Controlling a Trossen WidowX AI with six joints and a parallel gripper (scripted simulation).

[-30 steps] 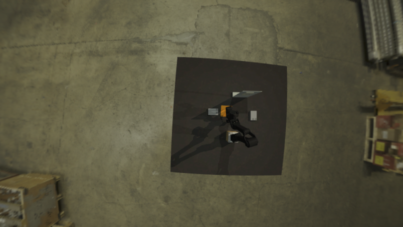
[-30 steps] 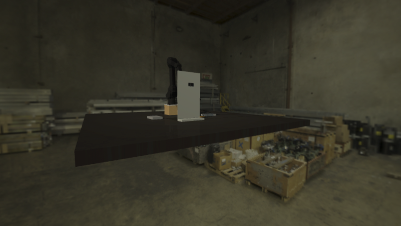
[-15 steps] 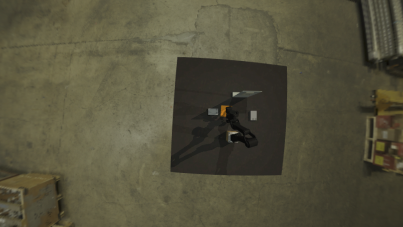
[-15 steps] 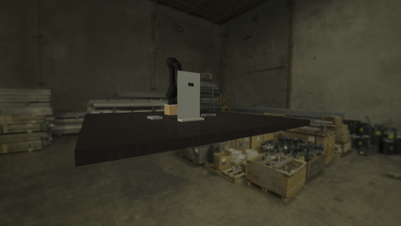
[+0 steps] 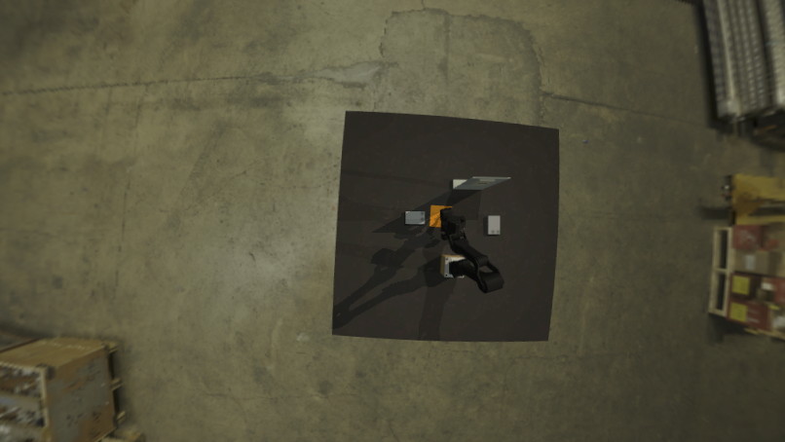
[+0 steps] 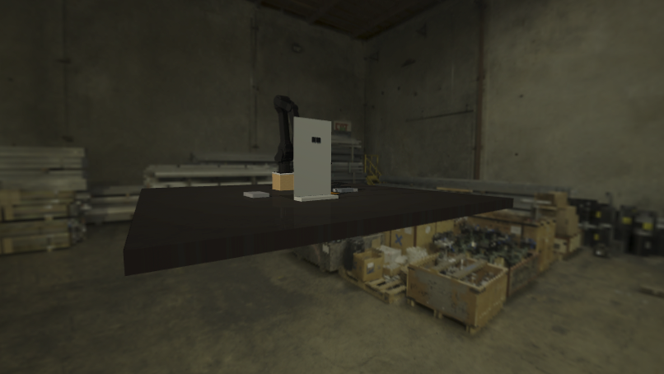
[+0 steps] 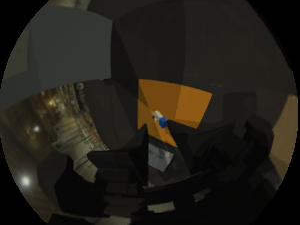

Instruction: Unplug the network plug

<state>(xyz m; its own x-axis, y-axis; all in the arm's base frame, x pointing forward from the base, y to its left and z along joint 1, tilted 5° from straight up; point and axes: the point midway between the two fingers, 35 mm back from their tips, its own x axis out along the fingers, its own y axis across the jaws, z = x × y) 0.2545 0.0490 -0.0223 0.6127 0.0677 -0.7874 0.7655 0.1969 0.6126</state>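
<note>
The orange marked square lies 30 mm below my gripper tip. From my gripper tip the other things lie so: upright grey panel: 160 mm ahead, 150 mm to the right, 110 mm above.
</note>
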